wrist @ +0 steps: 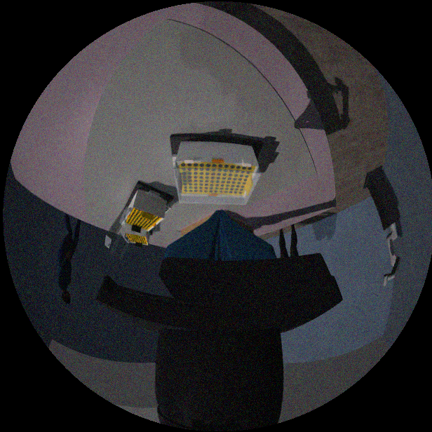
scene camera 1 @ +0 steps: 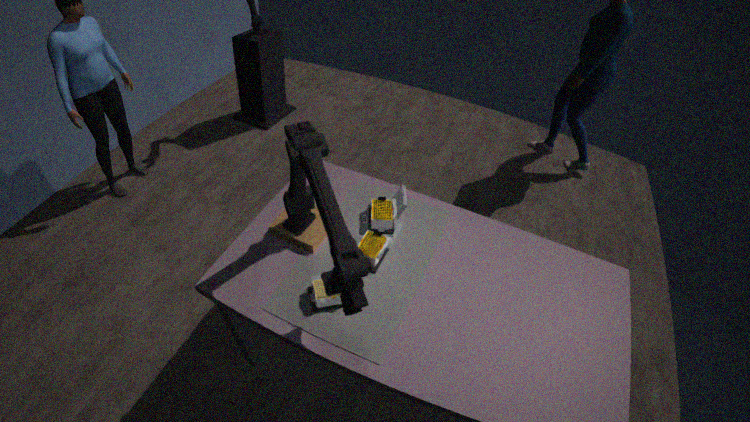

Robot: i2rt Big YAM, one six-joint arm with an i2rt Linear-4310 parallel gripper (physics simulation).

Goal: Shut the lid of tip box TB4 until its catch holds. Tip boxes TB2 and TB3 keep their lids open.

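Places are measured from the arm's base along level axes (x up, y ahead, z left), in metres.
Pixels of known places: arm's base at its link origin: (scene camera 1: 299,222).
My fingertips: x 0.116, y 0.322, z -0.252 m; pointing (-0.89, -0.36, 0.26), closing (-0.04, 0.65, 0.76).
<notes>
Ahead of a thing's pixels: the offset from my fingertips to its top centre. "pt": to the spot under its first point. Level surfaces: height alone.
A tip box with a yellow rack {dx -0.078, dy -0.052, dz +0.051 m} (scene camera 1: 318,289) (wrist: 217,179), taken to be TB4, stands under the arm. A clear lid lies over or close above its rack in the wrist view; whether it is fully down and its catch holds, I cannot tell. My gripper (wrist: 219,215) is shut and empty. Its blue tips appear just past the box's base-side edge in the wrist view; contact is unclear. In the scene view the arm hides part of this box. Two other yellow-racked boxes {dx -0.081, dy -0.065, dz +0.468 m} (scene camera 1: 382,208) {dx -0.081, dy -0.016, dz +0.282 m} (scene camera 1: 372,244) (wrist: 144,219) stand apart from it, lids open; their labels are unreadable.
The raised clear lid {pt dx -0.051, dy -0.015, dz +0.536 m} (scene camera 1: 401,195) of the rearmost box stands on its right. The arm's wooden base plate (scene camera 1: 314,234) lies left of the boxes on the pink table {dx -0.158 m} (scene camera 1: 524,293). Two people stand beyond the table, and a dark pedestal (scene camera 1: 260,78) is behind.
</notes>
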